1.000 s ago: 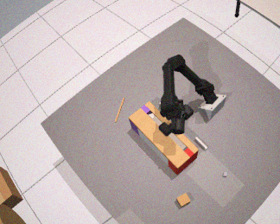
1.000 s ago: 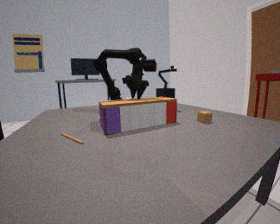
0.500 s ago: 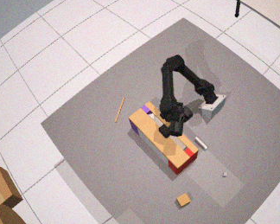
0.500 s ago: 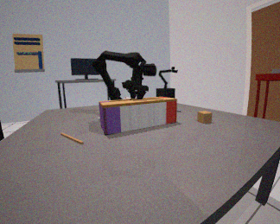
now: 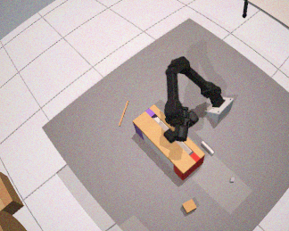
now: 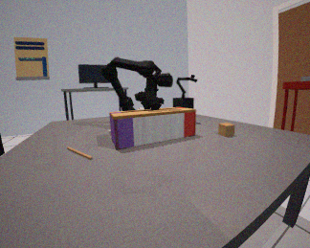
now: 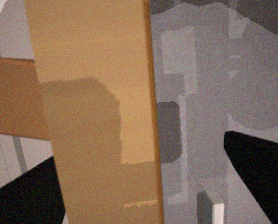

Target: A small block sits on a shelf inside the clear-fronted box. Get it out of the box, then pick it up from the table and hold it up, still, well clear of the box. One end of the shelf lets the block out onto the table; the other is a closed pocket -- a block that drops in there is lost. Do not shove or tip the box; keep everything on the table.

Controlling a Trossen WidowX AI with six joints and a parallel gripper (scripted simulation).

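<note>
Now: gripper tip 3 cm short of the long box, 3 cm above it and 1 cm to the left of it. From my gripper tip the other things lie so: thin wooden stick 35 cm to the right, 9 cm ahead, 8 cm below; tan block 30 cm to the left, 25 cm ahead, 6 cm below.
</note>
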